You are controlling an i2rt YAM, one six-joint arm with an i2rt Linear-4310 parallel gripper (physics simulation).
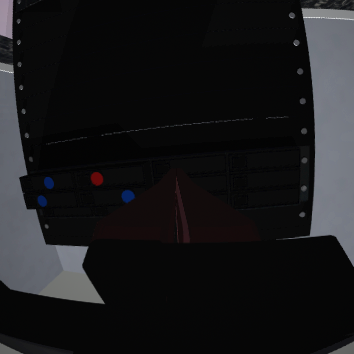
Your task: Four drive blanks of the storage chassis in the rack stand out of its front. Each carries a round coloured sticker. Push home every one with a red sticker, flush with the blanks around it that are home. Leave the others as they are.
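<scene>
The storage chassis [265, 181] is a dark block of blanks in several columns, low in the rack. A blank with a red sticker [97, 178] is in its top row, second column from the left. A blank with a blue sticker [49, 182] is left of it in the same row. Two more blue stickers are in the row below, one [42, 201] at the far left and one [128, 196] in the second column. These blanks stand out at the left. My gripper [175, 176] is shut and empty, its tips in front of the third column, right of the stickers. It hides part of the lower rows.
The dark rack [308, 112] has posts with rows of round holes on both sides. Above the chassis is a dark bay with a thin pale line across it. Grey-blue walls [332, 130] stand on either side, and a pale floor patch [75, 286] shows at the lower left.
</scene>
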